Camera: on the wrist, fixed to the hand. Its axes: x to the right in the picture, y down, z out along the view.
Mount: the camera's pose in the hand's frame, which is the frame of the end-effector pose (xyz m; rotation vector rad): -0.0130 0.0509 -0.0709 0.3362 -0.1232 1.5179
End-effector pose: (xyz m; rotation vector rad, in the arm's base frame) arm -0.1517 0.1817 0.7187 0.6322 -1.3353 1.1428
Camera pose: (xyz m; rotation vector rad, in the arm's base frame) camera -0.1660 0.2599 0.6805 -0.2566 -1.7241 2.5821
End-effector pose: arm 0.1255 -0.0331 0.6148 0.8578 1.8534 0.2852
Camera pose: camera 0.0879 0.0077 0.6834 2.3299 0.7897 0.8056
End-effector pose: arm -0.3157 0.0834 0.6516 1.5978 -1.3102 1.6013
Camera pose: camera -0.3899 0.1291 0.6375 -0.4195 1.7547 -1.6679
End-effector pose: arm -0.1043 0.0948 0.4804 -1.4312 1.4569 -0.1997
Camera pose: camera -0.1917 0.0826 0.4825 0.1546 1.8906 0.5600
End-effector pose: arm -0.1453 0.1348 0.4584 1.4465 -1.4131 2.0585
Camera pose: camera -0.2140 0.1712 0.4167 -0.1933 1.4185 -1.5421
